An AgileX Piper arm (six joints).
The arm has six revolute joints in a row. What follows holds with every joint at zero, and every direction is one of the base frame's. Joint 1 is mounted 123 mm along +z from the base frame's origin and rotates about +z. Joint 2 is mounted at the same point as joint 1 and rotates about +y. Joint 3 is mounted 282.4 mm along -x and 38.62 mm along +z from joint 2 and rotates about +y. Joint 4 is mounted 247.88 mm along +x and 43.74 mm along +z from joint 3 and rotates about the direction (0.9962, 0, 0.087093). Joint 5 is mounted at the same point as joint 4 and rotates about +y. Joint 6 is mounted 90.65 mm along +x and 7.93 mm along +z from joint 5 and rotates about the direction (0.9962, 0, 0.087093). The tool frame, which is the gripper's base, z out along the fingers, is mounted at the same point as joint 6; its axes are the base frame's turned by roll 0, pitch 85.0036 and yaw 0 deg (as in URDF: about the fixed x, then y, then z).
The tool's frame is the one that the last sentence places.
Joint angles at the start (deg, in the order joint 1, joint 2, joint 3, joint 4, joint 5, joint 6):
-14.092, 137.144, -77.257, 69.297, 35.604, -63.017
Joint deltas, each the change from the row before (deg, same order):
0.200, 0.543, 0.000, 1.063, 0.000, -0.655
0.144, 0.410, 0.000, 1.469, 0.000, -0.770
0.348, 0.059, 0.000, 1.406, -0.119, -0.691
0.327, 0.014, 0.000, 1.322, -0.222, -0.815
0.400, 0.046, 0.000, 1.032, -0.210, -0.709
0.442, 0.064, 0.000, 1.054, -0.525, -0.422
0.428, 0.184, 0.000, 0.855, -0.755, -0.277
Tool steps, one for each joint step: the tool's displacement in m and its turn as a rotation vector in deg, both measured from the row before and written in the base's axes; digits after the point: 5 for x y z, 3 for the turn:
0.00007, 0.00185, -0.00348, 0.443, 0.080, -0.160
0.00054, 0.00141, -0.00230, 0.575, -0.156, -0.470
0.00135, 0.00257, 0.00019, 0.381, -0.462, -0.346
0.00138, 0.00223, 0.00043, 0.178, -0.556, -0.264
0.00113, 0.00277, 0.00005, 0.078, -0.431, -0.029
0.00126, 0.00264, -0.00026, -0.043, -0.293, -0.397
0.00095, 0.00225, -0.00139, -0.256, -0.085, -0.482

